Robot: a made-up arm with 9 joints. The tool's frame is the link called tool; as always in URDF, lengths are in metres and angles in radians.
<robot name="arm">
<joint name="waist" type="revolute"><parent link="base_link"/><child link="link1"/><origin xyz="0 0 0.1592" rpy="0 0 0"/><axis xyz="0 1 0"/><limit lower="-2.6" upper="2.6" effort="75" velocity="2.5"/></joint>
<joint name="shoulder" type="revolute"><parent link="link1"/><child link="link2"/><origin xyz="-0.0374 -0.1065 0.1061" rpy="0 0 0"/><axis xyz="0 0 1"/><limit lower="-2.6" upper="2.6" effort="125" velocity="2.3"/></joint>
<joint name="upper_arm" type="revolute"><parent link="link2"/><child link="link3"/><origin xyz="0.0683 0.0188 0.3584" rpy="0 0 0"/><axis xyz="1 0 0"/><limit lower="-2.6" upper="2.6" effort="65" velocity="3.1"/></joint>
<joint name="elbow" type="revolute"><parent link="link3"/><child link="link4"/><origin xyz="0.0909 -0.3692 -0.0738" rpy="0 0 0"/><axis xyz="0 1 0"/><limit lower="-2.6" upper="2.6" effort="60" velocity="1.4"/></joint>
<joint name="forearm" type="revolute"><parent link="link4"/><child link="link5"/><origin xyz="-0.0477 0.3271 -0.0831" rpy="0 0 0"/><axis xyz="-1 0 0"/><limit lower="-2.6" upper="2.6" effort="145" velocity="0.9"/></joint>
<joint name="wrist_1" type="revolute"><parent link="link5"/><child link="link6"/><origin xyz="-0.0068 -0.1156 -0.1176" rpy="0 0 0"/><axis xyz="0 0 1"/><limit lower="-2.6" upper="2.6" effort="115" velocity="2.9"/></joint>
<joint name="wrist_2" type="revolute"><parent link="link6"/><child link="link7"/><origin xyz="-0.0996 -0.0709 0.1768" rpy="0 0 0"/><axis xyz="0 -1 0"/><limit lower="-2.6" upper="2.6" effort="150" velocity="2.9"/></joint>
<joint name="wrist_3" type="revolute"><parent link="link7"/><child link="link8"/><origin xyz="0.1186 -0.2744 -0.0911" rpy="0 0 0"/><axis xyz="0 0 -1"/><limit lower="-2.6" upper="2.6" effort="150" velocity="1.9"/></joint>
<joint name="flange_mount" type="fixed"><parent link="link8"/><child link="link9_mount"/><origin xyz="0.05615 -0.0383 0.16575" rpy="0 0 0"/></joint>
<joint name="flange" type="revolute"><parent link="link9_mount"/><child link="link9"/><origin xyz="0.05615 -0.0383 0.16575" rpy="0 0 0"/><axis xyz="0 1 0"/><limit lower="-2.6" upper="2.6" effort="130" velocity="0.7"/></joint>
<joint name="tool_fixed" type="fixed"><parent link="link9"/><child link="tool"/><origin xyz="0.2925 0.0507 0.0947" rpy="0 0 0"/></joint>
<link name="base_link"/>
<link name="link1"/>
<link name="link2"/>
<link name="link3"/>
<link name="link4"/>
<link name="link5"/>
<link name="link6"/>
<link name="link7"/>
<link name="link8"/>
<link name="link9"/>
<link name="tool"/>
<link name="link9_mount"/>
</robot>
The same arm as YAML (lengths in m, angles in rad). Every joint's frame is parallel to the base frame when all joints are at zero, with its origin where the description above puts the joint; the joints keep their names.
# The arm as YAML. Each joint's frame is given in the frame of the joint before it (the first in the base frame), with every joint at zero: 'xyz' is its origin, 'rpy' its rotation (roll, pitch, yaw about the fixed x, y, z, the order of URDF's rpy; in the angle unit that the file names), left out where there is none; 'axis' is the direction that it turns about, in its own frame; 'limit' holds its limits. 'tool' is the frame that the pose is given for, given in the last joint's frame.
units:
  length: m
  angle: rad
joints:
  - name: waist
    type: revolute
    origin:
      xyz: [0.0, 0.0, 0.1592]
    axis: [0.0, 1.0, 0.0]
    limit:
      lower: -2.6
      upper: 2.6
  - name: shoulder
    type: revolute
    origin:
      xyz: [-0.0374, -0.1065, 0.1061]
    axis: [0.0, 0.0, 1.0]
    limit:
      lower: -2.6
      upper: 2.6
  - name: upper_arm
    type: revolute
    origin:
      xyz: [0.0683, 0.0188, 0.3584]
    axis: [1.0, 0.0, 0.0]
    limit:
      lower: -2.6
      upper: 2.6
  - name: elbow
    type: revolute
    origin:
      xyz: [0.0909, -0.3692, -0.0738]
    axis: [0.0, 1.0, 0.0]
    limit:
      lower: -2.6
      upper: 2.6
  - name: forearm
    type: revolute
    origin:
      xyz: [-0.0477, 0.3271, -0.0831]
    axis: [-1.0, 0.0, 0.0]
    limit:
      lower: -2.6
      upper: 2.6
  - name: wrist_1
    type: revolute
    origin:
      xyz: [-0.0068, -0.1156, -0.1176]
    axis: [0.0, 0.0, 1.0]
    limit:
      lower: -2.6
      upper: 2.6
  - name: wrist_2
    type: revolute
    origin:
      xyz: [-0.0996, -0.0709, 0.1768]
    axis: [0.0, -1.0, 0.0]
    limit:
      lower: -2.6
      upper: 2.6
  - name: wrist_3
    type: revolute
    origin:
      xyz: [0.1186, -0.2744, -0.0911]
    axis: [0.0, 0.0, -1.0]
    limit:
      lower: -2.6
      upper: 2.6
  - name: flange
    type: revolute
    origin:
      xyz: [0.1123, -0.0766, 0.3315]
    axis: [0.0, 1.0, 0.0]
    limit:
      lower: -2.6
      upper: 2.6
tool:
  origin:
    xyz: [0.2925, 0.0507, 0.0947]

